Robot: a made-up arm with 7 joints. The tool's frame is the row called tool.
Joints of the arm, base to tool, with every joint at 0 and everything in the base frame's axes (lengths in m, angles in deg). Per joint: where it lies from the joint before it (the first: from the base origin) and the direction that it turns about. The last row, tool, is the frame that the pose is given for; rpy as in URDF.
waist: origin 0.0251 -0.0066 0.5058 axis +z
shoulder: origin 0.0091 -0.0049 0.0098 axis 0 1 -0.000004
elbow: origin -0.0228 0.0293 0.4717 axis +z
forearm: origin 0.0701 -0.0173 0.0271 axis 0 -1 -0.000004
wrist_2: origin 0.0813 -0.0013 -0.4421 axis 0 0.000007 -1
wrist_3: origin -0.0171 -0.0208 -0.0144 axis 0 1 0.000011
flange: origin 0.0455 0.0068 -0.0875 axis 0 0.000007 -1
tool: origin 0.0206 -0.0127 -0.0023 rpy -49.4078 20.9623 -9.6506
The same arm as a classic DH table. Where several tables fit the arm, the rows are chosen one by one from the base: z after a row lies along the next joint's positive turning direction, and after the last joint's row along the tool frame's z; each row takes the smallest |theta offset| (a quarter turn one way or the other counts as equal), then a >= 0, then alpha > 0; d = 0 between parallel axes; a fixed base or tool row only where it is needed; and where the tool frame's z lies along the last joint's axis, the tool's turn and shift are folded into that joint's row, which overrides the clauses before.
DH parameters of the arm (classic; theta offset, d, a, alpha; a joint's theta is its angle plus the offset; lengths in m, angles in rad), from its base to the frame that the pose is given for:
base (fixed): -0.2571 0 0.026 0
waist: 0.2571 0.5156 0.0091 -1.5708
shoulder: 0 0.0244 -0.0228 1.5708
elbow: 0 0.4988 0.0701 1.5708
forearm: 0 0.0186 0.0813 1.5708
wrist_2: 0 0.4565 -0.0171 1.5708
wrist_3: 0 -0.014 0.0455 -1.5708
flange: 0.4659 0.0882 0.0241 2.2238
tool (fixed): 0.4673 -0.0026 0 0

